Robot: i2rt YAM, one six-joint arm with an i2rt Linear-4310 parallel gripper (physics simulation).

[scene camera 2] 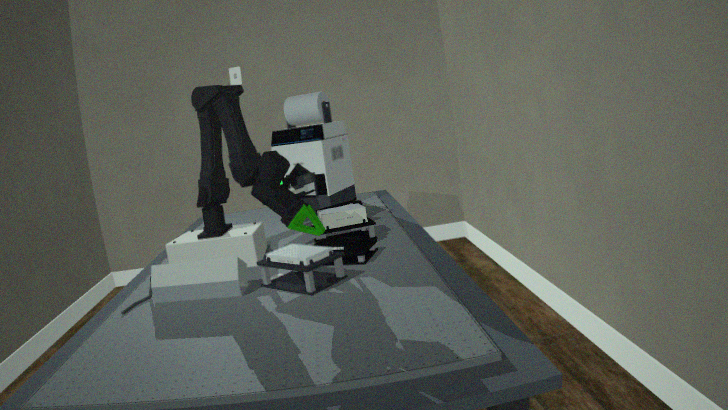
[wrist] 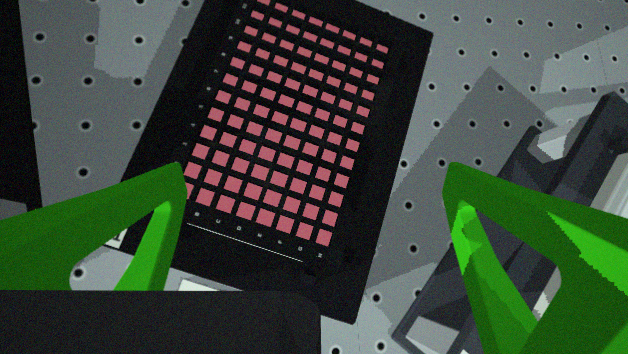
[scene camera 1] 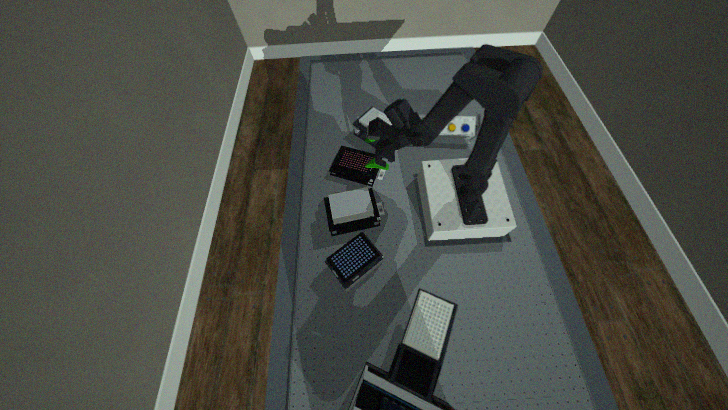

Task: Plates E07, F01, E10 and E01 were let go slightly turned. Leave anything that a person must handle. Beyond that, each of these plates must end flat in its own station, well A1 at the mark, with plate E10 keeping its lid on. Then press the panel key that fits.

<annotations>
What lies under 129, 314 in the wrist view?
My gripper.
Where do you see a white-welled plate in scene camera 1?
At 426, 331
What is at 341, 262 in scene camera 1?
A black plate with blue wells.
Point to a black plate with red wells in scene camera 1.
At 349, 160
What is my gripper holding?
Nothing.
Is my gripper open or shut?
Open.
</annotations>
